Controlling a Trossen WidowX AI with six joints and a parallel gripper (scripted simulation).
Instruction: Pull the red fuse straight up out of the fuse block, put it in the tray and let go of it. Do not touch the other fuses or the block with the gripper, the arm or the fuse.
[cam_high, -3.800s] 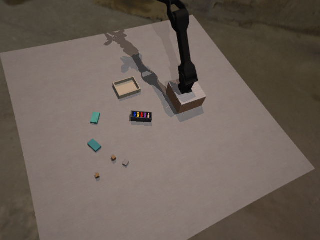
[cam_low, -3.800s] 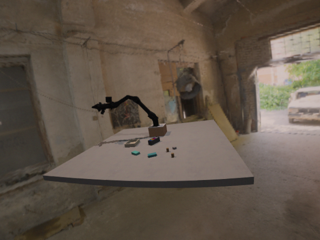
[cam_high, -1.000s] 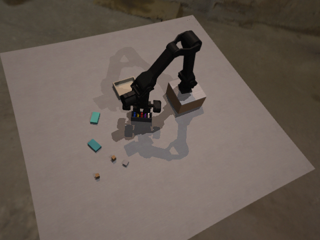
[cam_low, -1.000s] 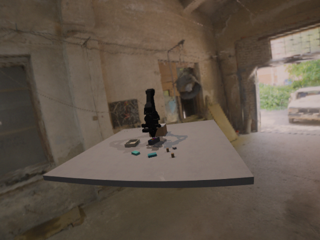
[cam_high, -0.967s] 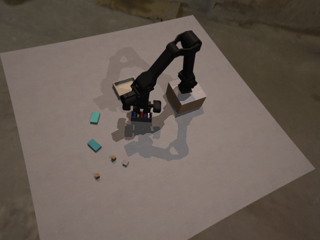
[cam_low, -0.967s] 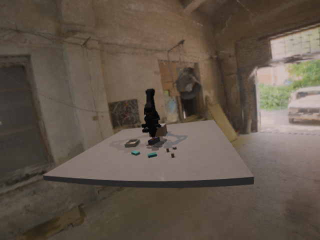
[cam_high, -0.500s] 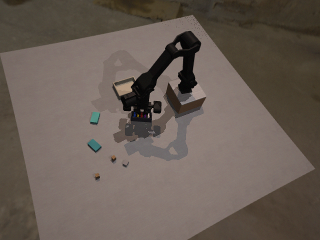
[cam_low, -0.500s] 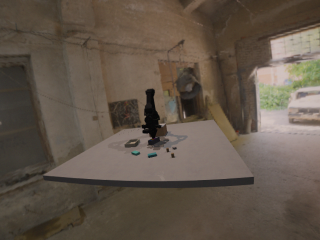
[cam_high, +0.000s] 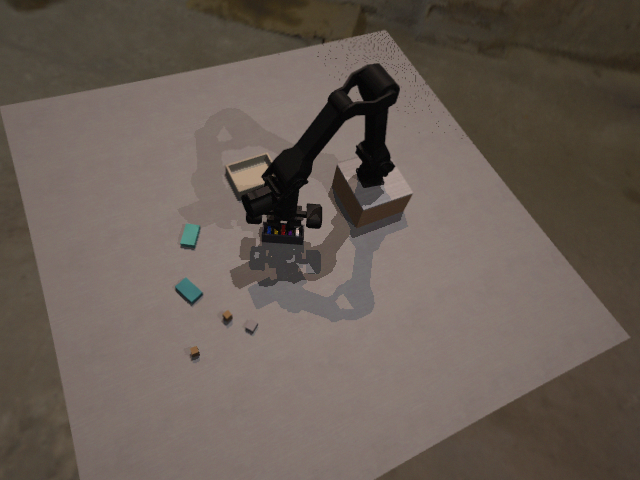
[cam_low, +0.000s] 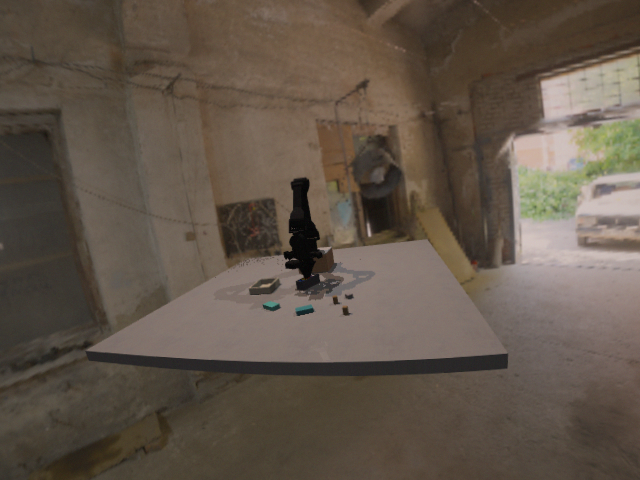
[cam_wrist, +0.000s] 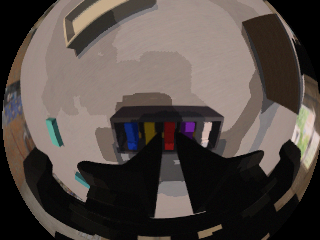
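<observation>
Right now the red fuse is 1 cm below my gripper tip. From my gripper tip the other things lie so: shallow beige tray (3 cm ahead, 21 cm to the right, 3 cm below).
</observation>
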